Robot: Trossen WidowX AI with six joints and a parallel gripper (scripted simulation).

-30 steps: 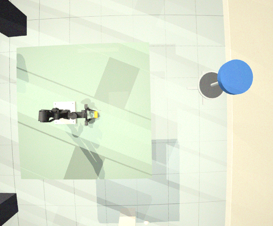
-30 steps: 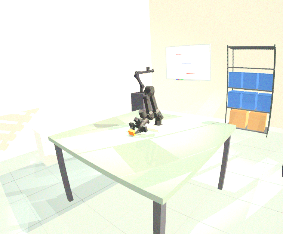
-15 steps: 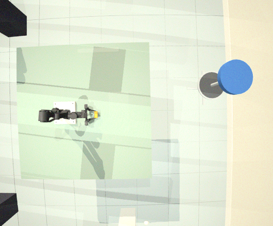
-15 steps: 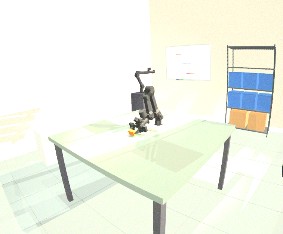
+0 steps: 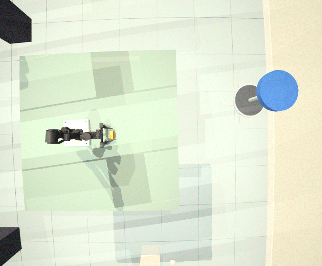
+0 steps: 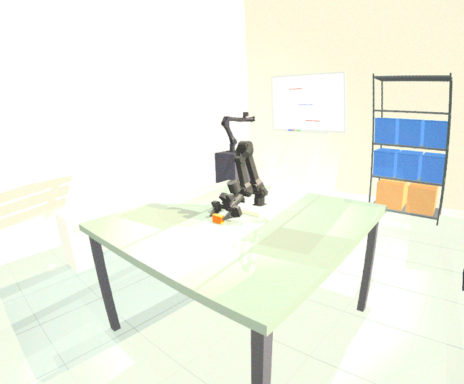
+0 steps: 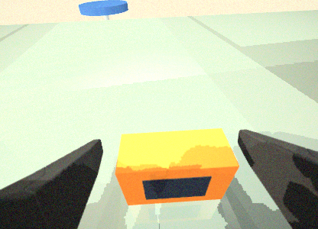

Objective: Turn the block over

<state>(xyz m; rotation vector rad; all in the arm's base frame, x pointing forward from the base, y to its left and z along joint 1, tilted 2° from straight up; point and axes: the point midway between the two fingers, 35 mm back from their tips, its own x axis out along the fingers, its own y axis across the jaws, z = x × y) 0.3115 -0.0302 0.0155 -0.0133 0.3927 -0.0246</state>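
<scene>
Now: the orange block 20 mm behind my gripper tip and 10 mm below it.
</scene>
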